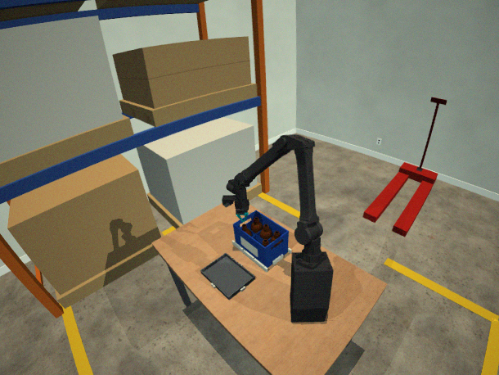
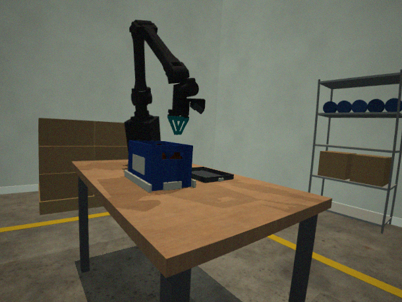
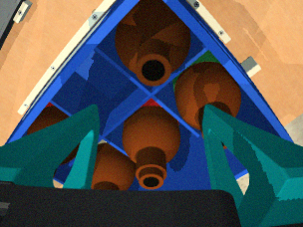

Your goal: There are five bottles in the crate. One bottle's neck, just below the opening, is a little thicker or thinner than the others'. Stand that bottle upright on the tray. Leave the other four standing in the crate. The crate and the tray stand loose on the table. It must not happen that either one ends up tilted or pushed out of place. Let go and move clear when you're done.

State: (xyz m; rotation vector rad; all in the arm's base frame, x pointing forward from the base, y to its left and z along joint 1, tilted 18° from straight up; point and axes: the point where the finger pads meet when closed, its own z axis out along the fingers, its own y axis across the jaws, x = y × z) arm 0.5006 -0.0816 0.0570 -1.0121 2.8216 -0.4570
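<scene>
Right now the bottle is 140 mm below my hand. From my hand the other things lie so: crate: 90 mm behind, 30 mm to the right, 140 mm below; dark tray: 80 mm behind, 250 mm to the left, 210 mm below.
</scene>
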